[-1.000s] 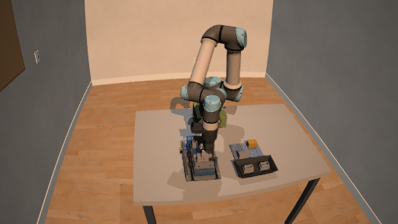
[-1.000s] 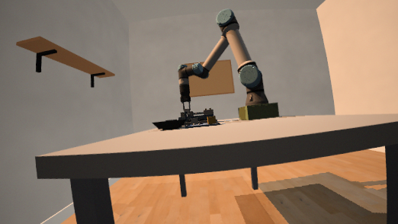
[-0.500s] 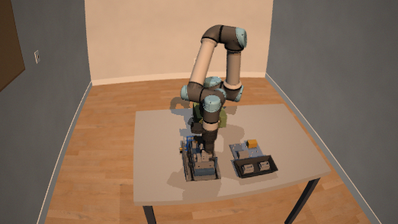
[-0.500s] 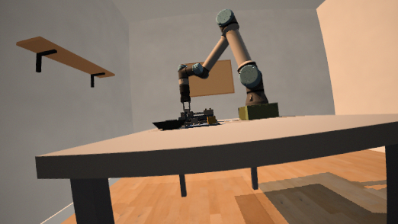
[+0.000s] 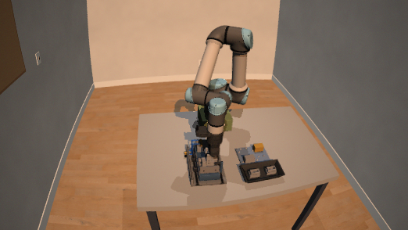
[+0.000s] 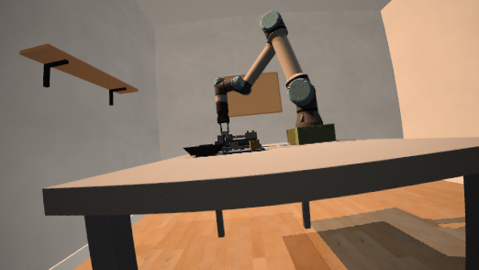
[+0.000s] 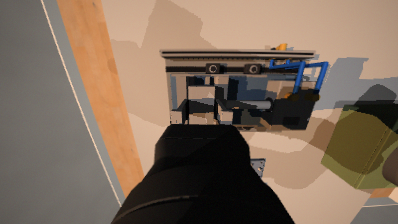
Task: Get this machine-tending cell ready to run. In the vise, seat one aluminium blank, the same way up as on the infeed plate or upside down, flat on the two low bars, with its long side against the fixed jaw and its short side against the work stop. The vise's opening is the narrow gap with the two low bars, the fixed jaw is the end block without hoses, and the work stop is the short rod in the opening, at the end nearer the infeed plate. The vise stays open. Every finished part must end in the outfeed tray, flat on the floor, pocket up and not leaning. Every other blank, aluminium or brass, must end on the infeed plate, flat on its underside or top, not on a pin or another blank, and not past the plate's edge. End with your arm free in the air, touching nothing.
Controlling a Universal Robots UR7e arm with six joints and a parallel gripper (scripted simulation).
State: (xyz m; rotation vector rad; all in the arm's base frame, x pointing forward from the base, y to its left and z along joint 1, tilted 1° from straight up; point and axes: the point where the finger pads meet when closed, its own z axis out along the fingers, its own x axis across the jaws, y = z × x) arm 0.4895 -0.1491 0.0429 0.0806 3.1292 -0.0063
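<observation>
My gripper is now 9 cm above the vise, 7 cm past it and 1 cm to the right of it. Round my hand: brass blank: 35 cm to the left, 15 cm behind, 10 cm below.
</observation>
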